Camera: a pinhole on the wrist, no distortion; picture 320 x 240 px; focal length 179.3 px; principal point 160.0 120.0 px. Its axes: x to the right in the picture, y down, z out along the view. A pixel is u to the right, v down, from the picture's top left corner.
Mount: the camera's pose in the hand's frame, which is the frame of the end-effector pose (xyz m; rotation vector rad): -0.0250 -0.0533 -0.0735 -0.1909 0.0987 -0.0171
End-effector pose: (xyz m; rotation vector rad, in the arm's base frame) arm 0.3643 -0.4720 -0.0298 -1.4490 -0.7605 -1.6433
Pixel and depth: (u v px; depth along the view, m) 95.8 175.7 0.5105
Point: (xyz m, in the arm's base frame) 0.7516 -0.1965 -0.1285
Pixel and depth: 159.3 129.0 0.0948
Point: 0.3473 -0.4384 -0.0404
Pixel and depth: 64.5 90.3 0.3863
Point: 0.5055 -0.1346 -0.1611
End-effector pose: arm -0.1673 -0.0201 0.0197 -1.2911 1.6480 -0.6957
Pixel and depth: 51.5 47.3 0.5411
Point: 0.3900 0.2675 0.0153
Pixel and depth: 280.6 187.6 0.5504
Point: 0.0538 -0.2905 -0.4793
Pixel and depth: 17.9 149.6 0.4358
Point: 0.1330 0.3562 -0.1342
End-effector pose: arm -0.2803 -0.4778 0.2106 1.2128 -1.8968 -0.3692
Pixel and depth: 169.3 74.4 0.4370
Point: -0.5264 -0.6188 -0.0470
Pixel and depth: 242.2 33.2 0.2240
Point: -0.3461 -0.6490 0.0885
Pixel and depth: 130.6 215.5 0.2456
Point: -0.4597 -0.4103 0.1793
